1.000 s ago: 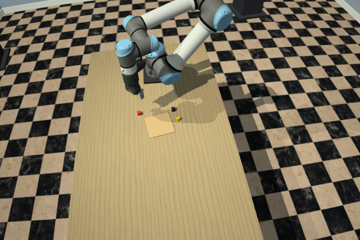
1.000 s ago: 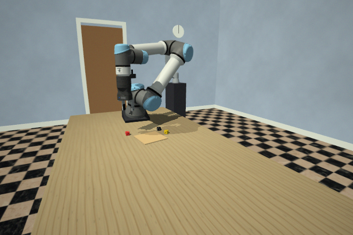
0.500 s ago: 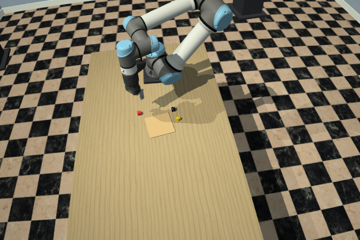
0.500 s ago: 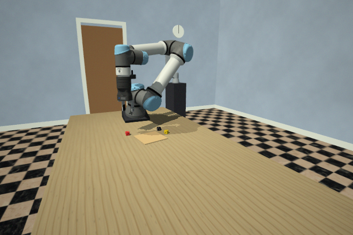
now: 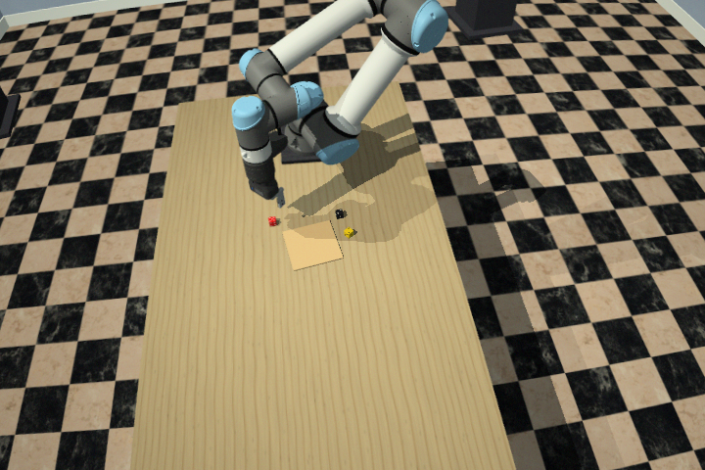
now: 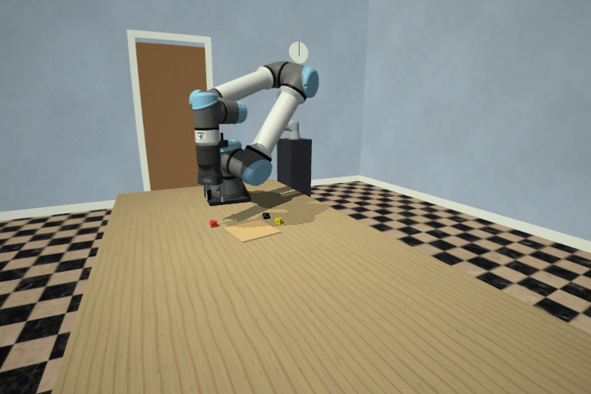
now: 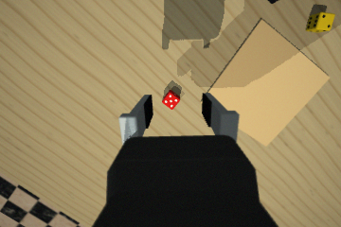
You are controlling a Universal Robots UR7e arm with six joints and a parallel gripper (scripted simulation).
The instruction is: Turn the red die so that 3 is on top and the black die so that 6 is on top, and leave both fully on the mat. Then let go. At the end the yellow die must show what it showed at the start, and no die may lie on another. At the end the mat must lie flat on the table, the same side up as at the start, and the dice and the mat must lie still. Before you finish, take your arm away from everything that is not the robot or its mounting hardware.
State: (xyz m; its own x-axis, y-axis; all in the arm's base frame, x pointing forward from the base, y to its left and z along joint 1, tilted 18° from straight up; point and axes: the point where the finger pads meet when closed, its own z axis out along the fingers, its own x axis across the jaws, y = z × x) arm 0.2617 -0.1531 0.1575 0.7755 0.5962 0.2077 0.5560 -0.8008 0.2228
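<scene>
Now: hand 100 mm above the red die and 20 mm to the left of it. Round my hand: black die 180 mm to the left, 100 mm below, 30 mm ahead; yellow die 180 mm to the left, 110 mm ahead, 100 mm below; tan mat 110 mm below, 110 mm ahead, 70 mm to the left.
</scene>
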